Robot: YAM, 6 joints.
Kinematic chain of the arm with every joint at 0, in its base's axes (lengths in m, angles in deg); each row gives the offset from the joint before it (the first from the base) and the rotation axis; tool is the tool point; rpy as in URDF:
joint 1: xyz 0 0 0.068 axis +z
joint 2: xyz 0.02 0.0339 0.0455 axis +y
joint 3: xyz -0.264 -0.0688 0 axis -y
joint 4: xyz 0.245 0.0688 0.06 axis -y
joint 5: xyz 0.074 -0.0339 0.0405 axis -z
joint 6: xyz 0.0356 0 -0.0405 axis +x
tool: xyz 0 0 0 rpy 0 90 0
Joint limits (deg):
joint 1: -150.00..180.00
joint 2: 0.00..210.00
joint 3: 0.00..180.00
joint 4: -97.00..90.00
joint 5: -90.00..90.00
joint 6: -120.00..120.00
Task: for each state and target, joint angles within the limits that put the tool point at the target. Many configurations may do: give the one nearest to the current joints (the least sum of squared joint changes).
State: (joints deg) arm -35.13 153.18 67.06 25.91 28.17 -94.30
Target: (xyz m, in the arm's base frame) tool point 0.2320 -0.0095 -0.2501
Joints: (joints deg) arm 0.89 182.02 66.77 24.32 21.58 -94.30
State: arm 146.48 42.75 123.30 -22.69 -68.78 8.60
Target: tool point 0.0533 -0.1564 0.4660
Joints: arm 120.74 12.42 87.72 -44.16 -73.49 8.60
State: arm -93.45 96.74 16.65 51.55 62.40 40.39
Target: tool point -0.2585 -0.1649 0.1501
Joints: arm -141.54 100.02 33.14 53.03 62.76 40.39
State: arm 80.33 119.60 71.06 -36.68 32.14 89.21
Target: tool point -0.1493 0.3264 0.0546
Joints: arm 117.30 125.53 69.86 -35.74 28.61 89.21
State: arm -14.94 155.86 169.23 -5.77 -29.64 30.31
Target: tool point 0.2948 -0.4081 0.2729
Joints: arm -56.20 129.38 123.97 -45.49 -30.24 30.31
